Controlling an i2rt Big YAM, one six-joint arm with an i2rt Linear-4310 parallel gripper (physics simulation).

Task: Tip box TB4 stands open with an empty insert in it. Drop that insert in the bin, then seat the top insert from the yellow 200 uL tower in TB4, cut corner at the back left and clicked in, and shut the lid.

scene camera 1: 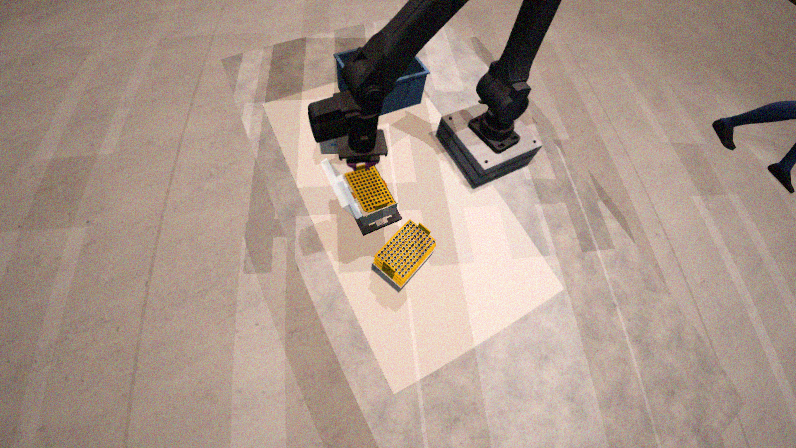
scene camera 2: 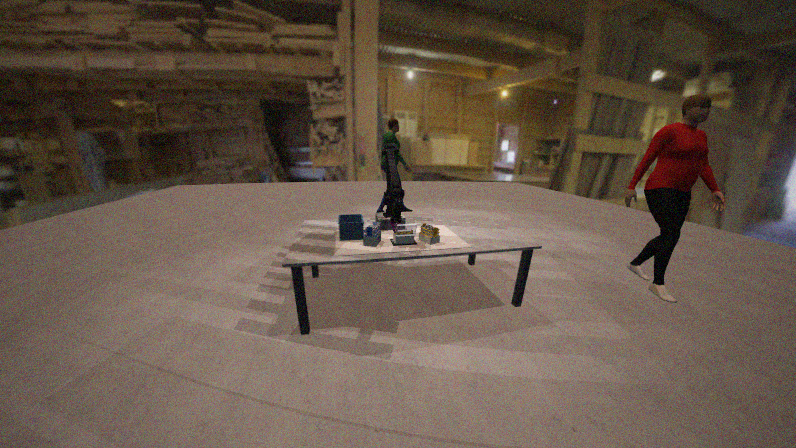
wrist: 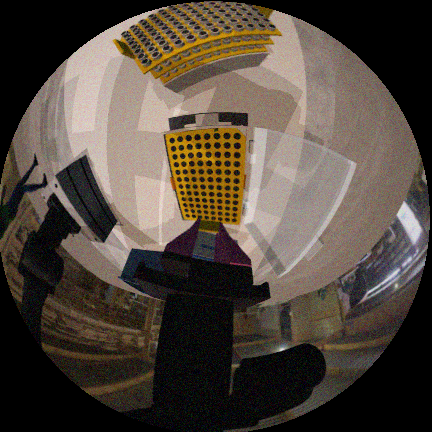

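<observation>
Tip box TB4 (scene camera 1: 381,217) (scene camera 2: 403,238) stands open, its clear lid (scene camera 1: 340,190) (wrist: 305,185) leaning out to one side. The empty yellow insert (scene camera 1: 370,189) (wrist: 208,175), with open holes, lies in the top of TB4. My gripper (scene camera 1: 363,166) (wrist: 208,222) is shut on the insert's end tab, with purple fingers on both sides of it. The yellow tower (scene camera 1: 404,253) (scene camera 2: 429,233) (wrist: 200,32), with stacked, filled inserts on a grey base, stands apart from TB4's latch end. The blue bin (scene camera 1: 409,91) (scene camera 2: 350,227) (wrist: 134,265) stands behind the arm in scene camera 1. The cut corner cannot be made out.
A blue and grey tip rack (scene camera 1: 328,146) (scene camera 2: 372,234) stands near TB4, partly hidden by the gripper in the scene camera 1 view. The arm's base block (scene camera 1: 504,158) (wrist: 87,197) stands beside the pale mat (scene camera 1: 440,333). Two people are on the floor beyond the table (scene camera 2: 412,257).
</observation>
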